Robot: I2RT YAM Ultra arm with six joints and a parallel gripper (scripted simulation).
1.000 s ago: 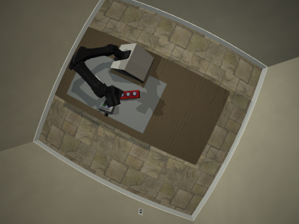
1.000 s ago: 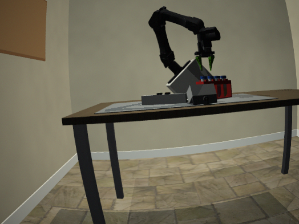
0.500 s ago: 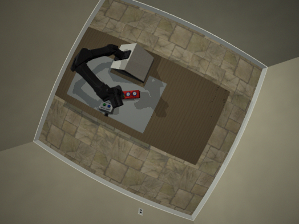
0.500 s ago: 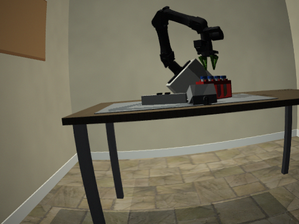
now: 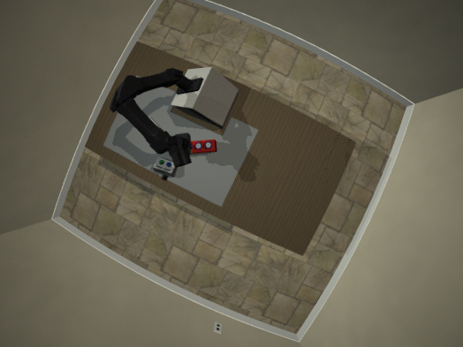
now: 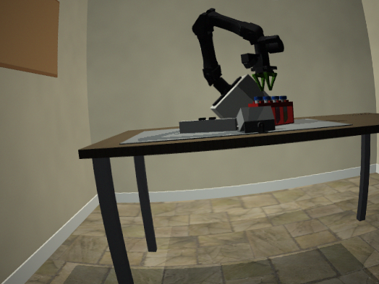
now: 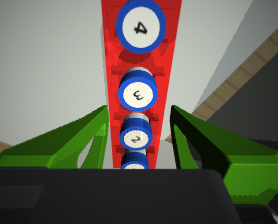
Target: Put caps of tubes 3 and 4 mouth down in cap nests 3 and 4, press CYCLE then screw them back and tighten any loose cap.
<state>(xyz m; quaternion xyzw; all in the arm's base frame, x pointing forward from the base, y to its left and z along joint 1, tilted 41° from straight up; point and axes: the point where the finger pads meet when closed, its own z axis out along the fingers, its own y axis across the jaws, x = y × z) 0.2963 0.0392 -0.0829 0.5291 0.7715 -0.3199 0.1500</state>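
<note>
My hand is 4 cm above the cap 3. Round my hand: cap 1 (4 cm behind, 10 cm to the left, 4 cm below); cap 4 (2 cm ahead, 5 cm to the right, 4 cm below); cap 2 (2 cm behind, 5 cm to the left, 4 cm below).
</note>
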